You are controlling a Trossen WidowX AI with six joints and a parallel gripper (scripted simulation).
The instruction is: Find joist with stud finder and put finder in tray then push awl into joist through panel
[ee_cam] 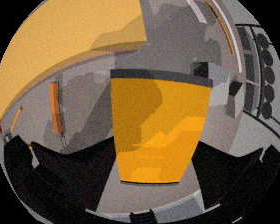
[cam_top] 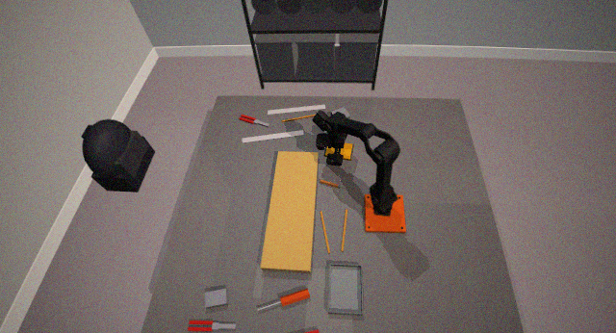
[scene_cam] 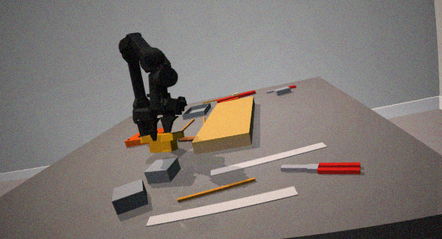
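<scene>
Now: the awl 14 cm to the left of my gripper tip, 6 cm below it and 1 cm behind it. From my gripper tip the other things lie so: indicator window 4 cm below, 3 cm behind, 1 cm to the right; then grey tray 55 cm to the left, 10 cm behind, 5 cm below; then stud finder 2 cm below, 1 cm to the right, 1 cm behind.
</scene>
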